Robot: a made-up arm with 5 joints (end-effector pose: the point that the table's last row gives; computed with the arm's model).
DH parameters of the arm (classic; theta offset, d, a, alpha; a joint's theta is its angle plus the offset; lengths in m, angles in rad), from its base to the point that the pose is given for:
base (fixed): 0 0 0.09 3.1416
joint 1: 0 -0.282 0.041 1.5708
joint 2: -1.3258 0 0.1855 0
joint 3: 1.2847 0 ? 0
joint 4: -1.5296 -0.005 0 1.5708
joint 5: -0.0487 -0.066 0 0
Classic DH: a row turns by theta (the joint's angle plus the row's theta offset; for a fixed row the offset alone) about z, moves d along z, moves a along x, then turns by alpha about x.
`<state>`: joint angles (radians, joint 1 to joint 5).
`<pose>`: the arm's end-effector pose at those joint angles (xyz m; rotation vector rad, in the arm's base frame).
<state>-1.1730 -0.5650 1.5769 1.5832 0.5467</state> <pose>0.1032 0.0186 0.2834 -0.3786 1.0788 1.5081</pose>
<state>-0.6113 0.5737 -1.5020 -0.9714 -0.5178</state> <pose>0.2987 0.1402 0.6114 -1.5624 2.3390 0.0105</pose>
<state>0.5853 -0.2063 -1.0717 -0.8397 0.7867</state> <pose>0.1341 -0.0352 0.6885 1.5949 2.0481 0.0555</pose>
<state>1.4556 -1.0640 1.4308 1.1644 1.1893</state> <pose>0.0930 -0.0694 0.2883 -0.0382 -0.0107 -0.3150</pose>
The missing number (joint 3, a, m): 0.1701
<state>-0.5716 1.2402 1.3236 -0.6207 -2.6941</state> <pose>0.1459 0.0300 0.1377 -0.4543 -0.0393 -2.1414</pose>
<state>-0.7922 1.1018 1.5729 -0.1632 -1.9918</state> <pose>0.1075 0.0107 0.2016 -0.9887 0.1539 -1.1500</pose>
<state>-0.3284 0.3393 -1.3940 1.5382 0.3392</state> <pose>0.3562 0.0854 0.5573 0.0209 -1.1031 0.5560</pose>
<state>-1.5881 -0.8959 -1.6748 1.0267 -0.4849</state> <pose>0.0987 -0.2163 0.5815 2.7216 -1.5221 0.0211</pose>
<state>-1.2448 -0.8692 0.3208 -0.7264 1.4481</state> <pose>0.1246 0.0867 0.5902 -0.2346 -3.0283 0.4390</pose>
